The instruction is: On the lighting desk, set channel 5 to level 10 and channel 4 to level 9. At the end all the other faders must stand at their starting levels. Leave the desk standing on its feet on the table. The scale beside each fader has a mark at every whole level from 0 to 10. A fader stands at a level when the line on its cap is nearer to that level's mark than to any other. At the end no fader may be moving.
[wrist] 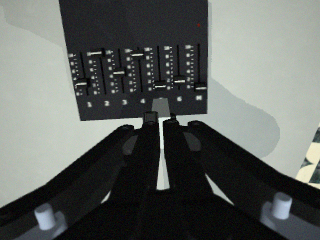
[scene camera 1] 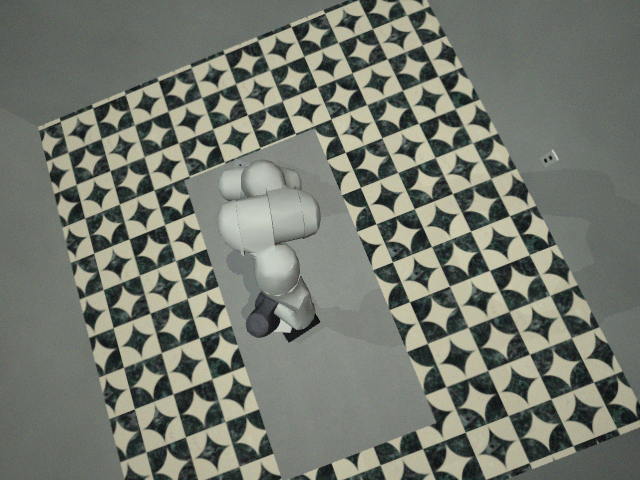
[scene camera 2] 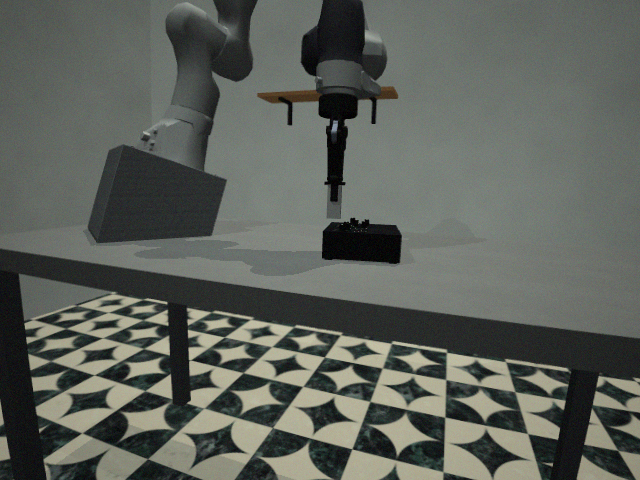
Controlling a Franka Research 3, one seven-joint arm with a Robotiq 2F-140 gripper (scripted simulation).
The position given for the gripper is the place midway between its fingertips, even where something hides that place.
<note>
In view: the gripper (scene camera 2: 333, 218).
The gripper shows as well in the wrist view (wrist: 160, 110).
</note>
